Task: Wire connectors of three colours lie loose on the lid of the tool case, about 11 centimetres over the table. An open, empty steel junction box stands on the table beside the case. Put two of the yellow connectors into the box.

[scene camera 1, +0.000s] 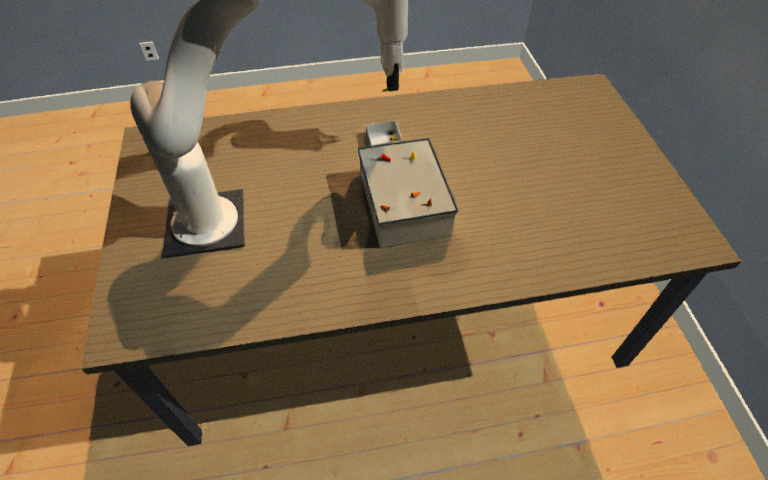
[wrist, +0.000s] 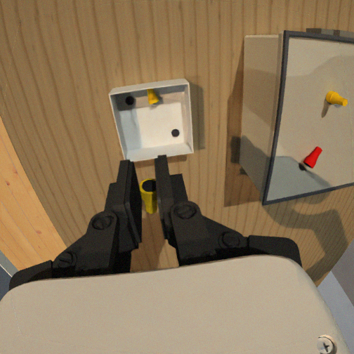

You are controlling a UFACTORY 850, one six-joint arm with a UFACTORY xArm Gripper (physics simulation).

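My gripper [scene camera 1: 392, 87] [wrist: 147, 177] is shut on a yellow connector [wrist: 149, 197], held high above the table near the junction box; the fingers hide much of it in the scene view. The pale, open junction box [scene camera 1: 376, 136] [wrist: 157, 125] stands beside the tool case [scene camera 1: 416, 230] [wrist: 260, 100]. One yellow connector [scene camera 1: 393, 138] [wrist: 153, 96] is inside the box, against a wall. Another yellow connector [scene camera 1: 412, 155] [wrist: 336, 98] is on the case lid [scene camera 1: 396, 181] [wrist: 300, 80].
A red connector [scene camera 1: 385, 157] [wrist: 313, 157] lies on the lid near the box. Three orange connectors [scene camera 1: 415, 194] [scene camera 1: 429, 202] [scene camera 1: 385, 207] are at the lid's other end. The case stands higher than the box. The arm's base [scene camera 1: 229, 223] is at the table's left.
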